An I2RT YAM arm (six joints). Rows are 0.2 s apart.
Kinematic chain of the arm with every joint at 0, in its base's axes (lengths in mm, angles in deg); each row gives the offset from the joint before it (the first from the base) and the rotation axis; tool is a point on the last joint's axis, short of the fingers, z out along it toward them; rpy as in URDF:
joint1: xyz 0 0 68 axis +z
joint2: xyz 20 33.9 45.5 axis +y
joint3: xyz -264 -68.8 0 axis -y
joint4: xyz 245 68.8 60 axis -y
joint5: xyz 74 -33.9 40.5 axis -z
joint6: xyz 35.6 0 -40.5 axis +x
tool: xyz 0 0 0 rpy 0 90 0
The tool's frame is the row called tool.
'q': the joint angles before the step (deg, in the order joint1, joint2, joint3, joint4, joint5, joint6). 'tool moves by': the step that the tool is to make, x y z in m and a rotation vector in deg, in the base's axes. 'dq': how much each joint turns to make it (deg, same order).
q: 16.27, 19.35, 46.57, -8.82, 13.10, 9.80
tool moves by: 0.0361, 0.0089, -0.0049, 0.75, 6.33, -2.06
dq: 0.02, 7.86, 0.31, 1.20, 2.66, 1.92
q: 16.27, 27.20, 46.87, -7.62, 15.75, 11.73
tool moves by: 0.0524, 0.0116, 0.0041, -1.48, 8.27, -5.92
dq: -0.01, 13.54, 5.26, -0.11, 5.97, 0.08
